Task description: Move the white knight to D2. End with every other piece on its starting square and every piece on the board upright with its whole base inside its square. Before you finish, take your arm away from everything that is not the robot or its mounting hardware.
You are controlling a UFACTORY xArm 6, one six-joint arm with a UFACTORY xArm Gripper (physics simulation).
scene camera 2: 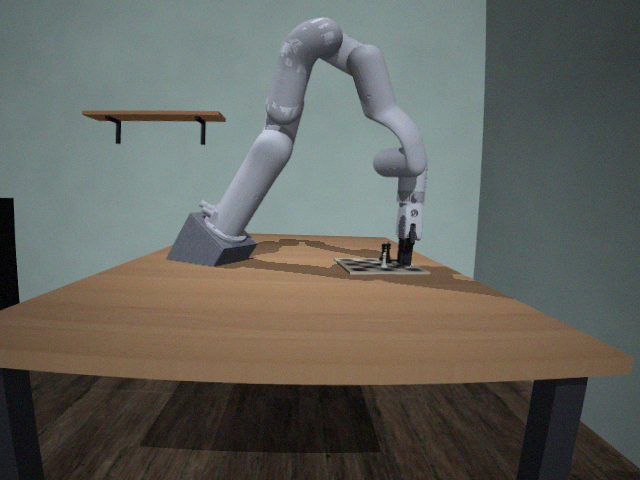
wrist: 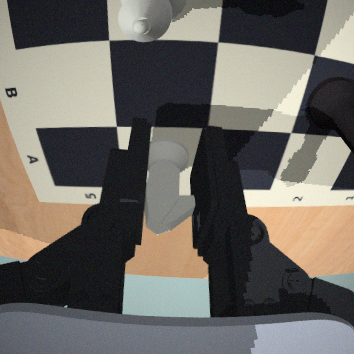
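Where they show: gripper, fingertip midpoint: (scene camera 2: 403, 264) (wrist: 172, 148); arm's base at its link origin: (scene camera 2: 225, 228).
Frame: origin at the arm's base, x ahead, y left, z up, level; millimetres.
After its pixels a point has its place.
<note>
The white knight (wrist: 164, 187) @(z -66, x 486, y -150 mm) stands on light square A4 of the chessboard (wrist: 60, 195) @(z -89, x 513, y -211 mm) (scene camera 2: 361, 271) @(z -89, x 333, y -197 mm) in the wrist view, its base towards the B row and its head towards the camera. My gripper (wrist: 172, 148) @(z -83, x 481, y -146 mm) (scene camera 2: 405, 265) @(z -83, x 481, y -146 mm) is down at the board with a finger on each side of the knight, shut on its head. Gaps show beside the lower body. In the scene view the fingers stand at the board's right part, and the knight cannot be made out clearly. Square D2 does not show in the wrist view.
Another white piece (wrist: 145, 22) @(z -47, x 418, y -145 mm) (scene camera 2: 384, 260) @(z -70, x 418, y -151 mm) stands around C4. A black piece (wrist: 330, 100) @(z -81, x 459, y -82 mm) stands around B2, right of the fingers in the wrist view. Dark pieces (scene camera 2: 385, 251) @(z -46, x 419, y -146 mm) stand behind the white piece in the scene view. A wall shelf (scene camera 2: 155, 115) is far left.
</note>
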